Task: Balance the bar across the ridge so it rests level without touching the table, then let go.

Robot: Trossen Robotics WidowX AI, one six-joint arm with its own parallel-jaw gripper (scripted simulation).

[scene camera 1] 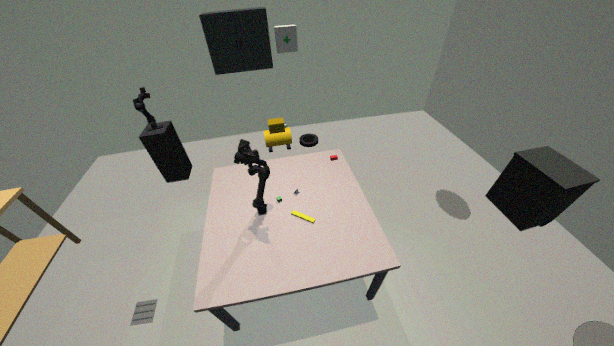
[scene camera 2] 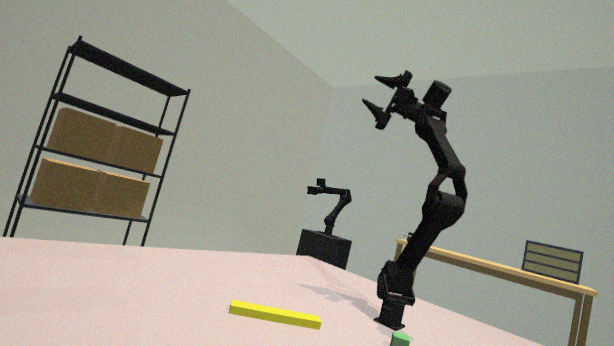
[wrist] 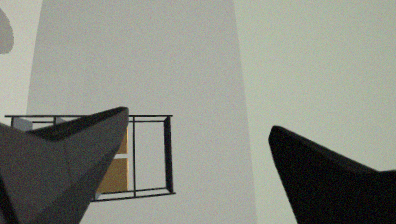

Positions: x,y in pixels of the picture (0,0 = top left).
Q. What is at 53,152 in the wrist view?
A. My gripper.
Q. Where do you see a yellow bar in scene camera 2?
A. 241,308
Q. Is my gripper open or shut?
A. Open.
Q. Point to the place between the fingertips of my gripper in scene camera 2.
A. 368,88
